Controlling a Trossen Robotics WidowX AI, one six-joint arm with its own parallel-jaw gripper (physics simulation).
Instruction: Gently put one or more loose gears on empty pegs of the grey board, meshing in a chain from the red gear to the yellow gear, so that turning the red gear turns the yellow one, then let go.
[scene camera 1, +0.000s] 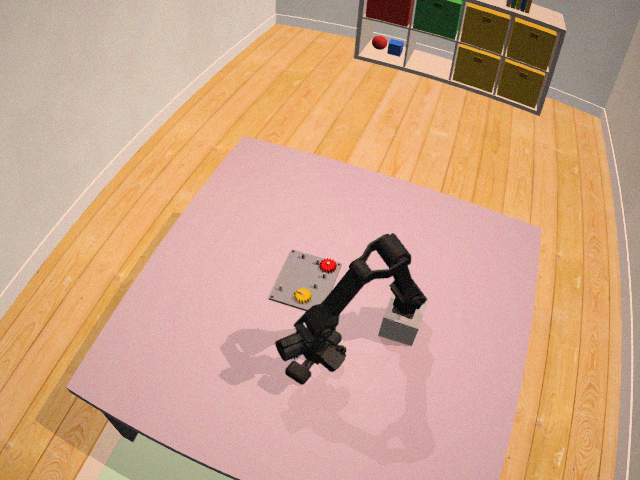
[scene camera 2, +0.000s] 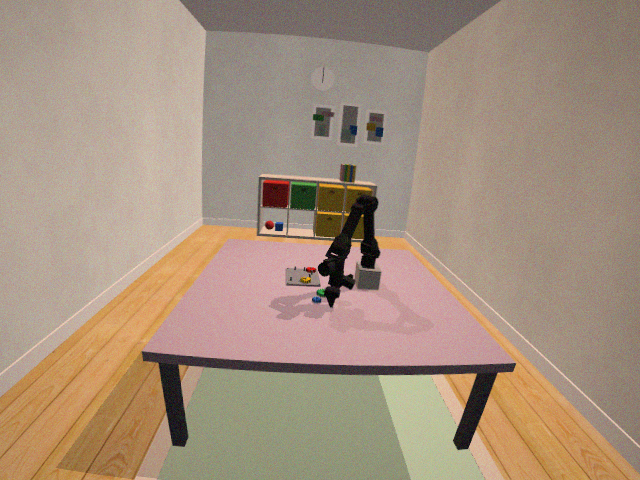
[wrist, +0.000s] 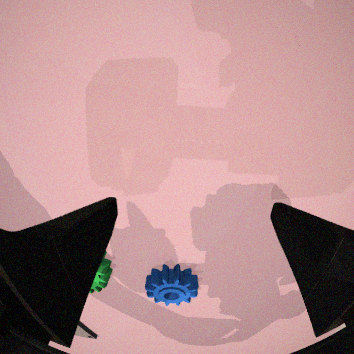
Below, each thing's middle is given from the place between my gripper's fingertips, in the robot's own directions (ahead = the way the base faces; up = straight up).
Now: hand 70 mm short of the blue gear (wrist: 171, 285) and 30 mm to the left of it. Also, from my hand: grey board (scene camera 1: 297, 273) (290 mm to the right, 140 mm ahead, 10 mm below).
